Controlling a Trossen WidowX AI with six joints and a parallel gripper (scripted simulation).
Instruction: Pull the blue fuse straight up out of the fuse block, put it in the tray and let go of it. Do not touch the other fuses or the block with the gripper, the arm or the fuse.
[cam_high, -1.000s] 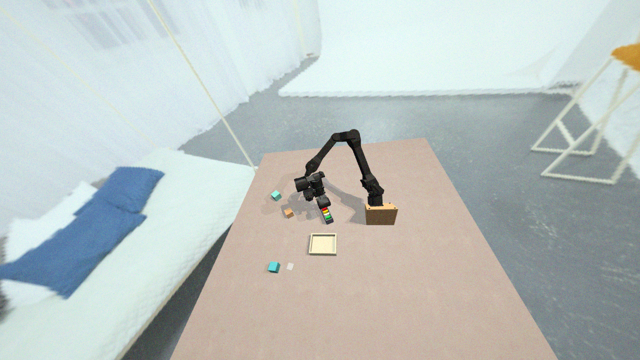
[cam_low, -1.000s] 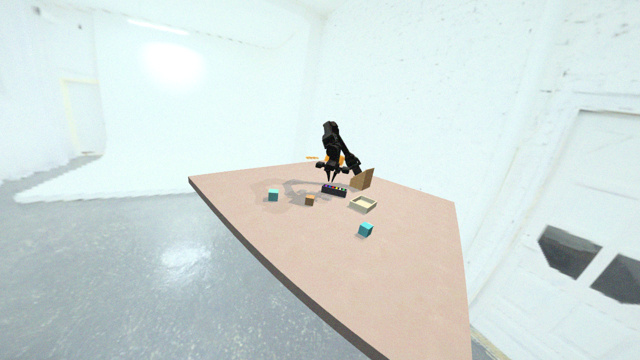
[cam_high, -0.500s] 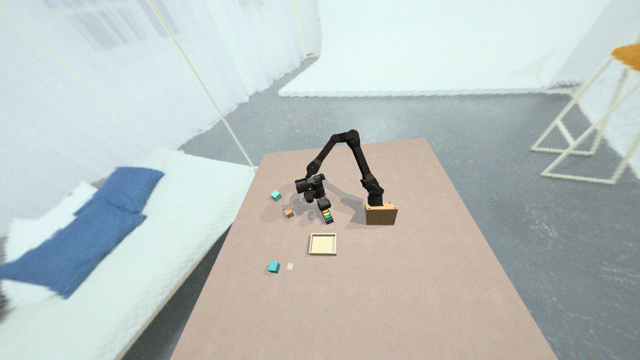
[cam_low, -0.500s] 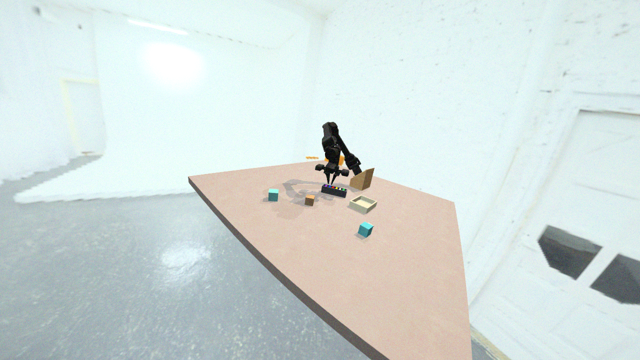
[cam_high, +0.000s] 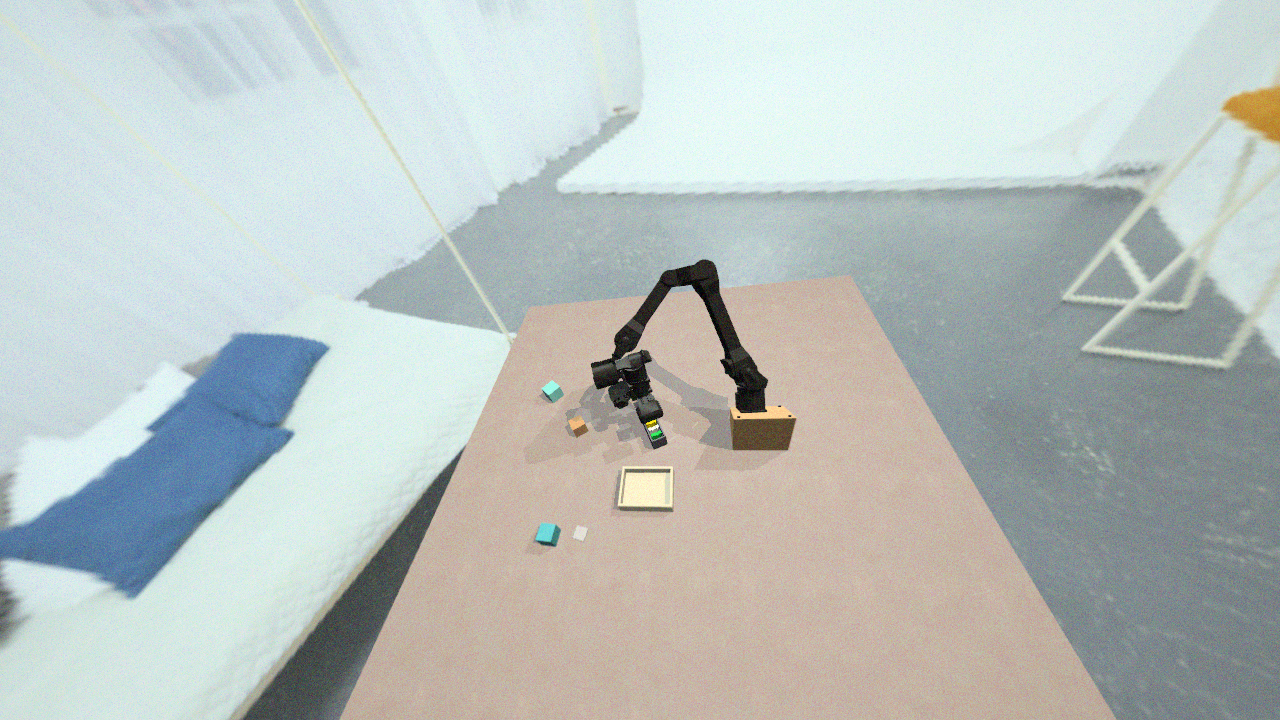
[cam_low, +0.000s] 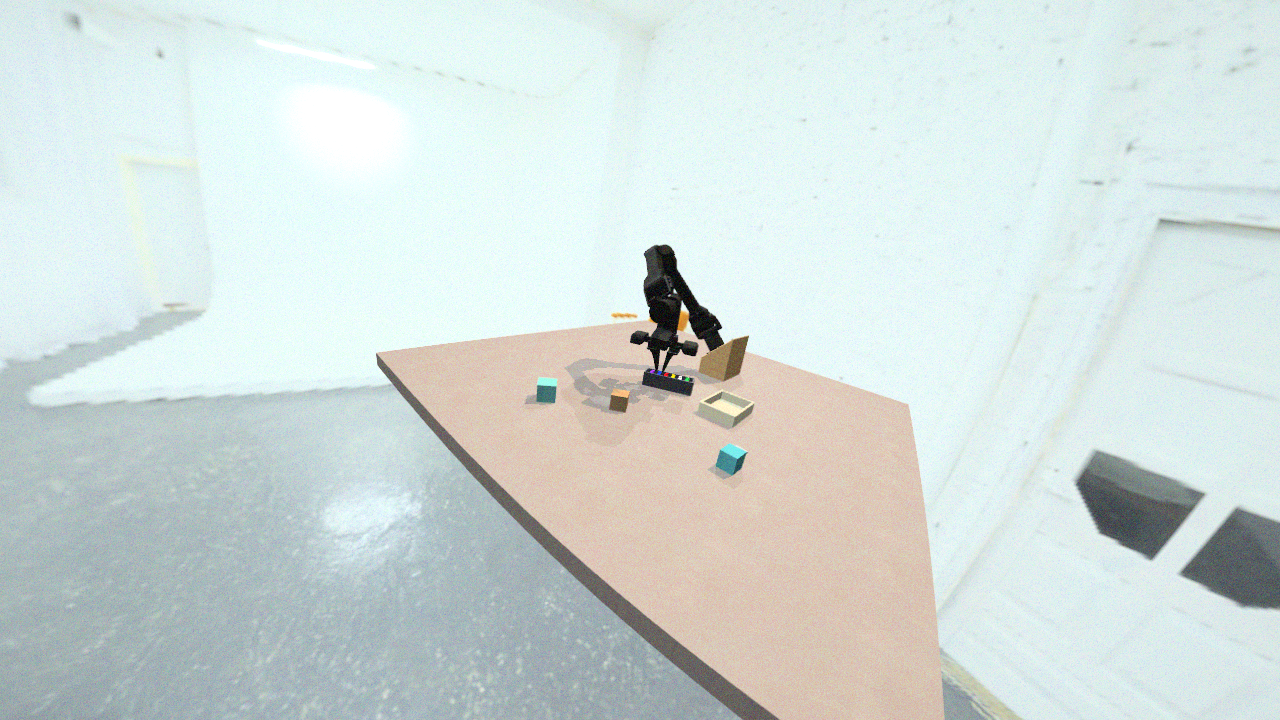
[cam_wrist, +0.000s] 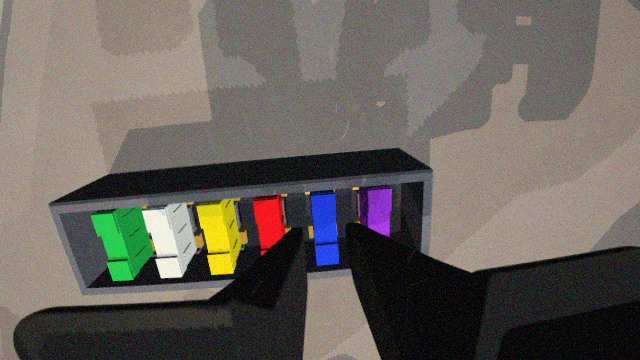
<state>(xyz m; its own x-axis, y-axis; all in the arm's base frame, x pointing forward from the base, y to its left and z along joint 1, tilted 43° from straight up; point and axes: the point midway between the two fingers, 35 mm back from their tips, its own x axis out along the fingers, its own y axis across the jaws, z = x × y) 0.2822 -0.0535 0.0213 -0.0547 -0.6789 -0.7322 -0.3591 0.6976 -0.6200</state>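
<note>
Right now my gripper tip is 2 cm above the blue fuse. The rest, counted from my gripper tip: yellow fuse 2 cm behind, 4 cm to the left, 2 cm below; purple fuse 1 cm ahead, 2 cm to the right, 2 cm below; red fuse 1 cm behind, 2 cm to the left, 2 cm below.
</note>
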